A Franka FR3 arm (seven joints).
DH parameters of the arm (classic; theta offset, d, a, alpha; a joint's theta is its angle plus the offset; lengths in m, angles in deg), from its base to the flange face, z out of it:
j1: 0 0.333 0 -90
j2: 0 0 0 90
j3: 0 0.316 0.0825 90
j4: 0 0 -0.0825 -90
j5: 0 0.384 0 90
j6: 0 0 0.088 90
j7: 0 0.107 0 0
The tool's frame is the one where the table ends.
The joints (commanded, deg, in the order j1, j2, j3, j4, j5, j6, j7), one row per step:
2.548 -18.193 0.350 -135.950 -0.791 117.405 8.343
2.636 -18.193 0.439 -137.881 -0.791 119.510 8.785
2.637 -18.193 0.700 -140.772 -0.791 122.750 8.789
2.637 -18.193 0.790 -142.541 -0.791 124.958 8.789
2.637 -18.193 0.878 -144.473 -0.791 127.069 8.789
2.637 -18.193 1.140 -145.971 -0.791 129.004 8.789
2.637 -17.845 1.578 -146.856 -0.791 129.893 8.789
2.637 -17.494 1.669 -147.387 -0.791 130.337 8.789
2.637 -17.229 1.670 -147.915 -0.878 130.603 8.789
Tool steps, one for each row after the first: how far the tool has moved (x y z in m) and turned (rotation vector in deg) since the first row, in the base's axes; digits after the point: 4 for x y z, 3 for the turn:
-0.0035 0.0012 -0.0124 -0.007 -0.180 -0.244
-0.0094 0.0030 -0.0306 -0.044 -0.531 0.041
-0.0131 0.0035 -0.0412 -0.030 -0.969 0.153
-0.0180 0.0039 -0.0531 -0.029 -1.148 0.261
-0.0216 0.0056 -0.0618 -0.065 -1.587 0.534
-0.0242 0.0086 -0.0698 -0.201 -1.248 0.963
-0.0258 0.0091 -0.0758 -0.243 -0.811 1.055
-0.0279 0.0089 -0.0813 -0.333 -0.289 1.114

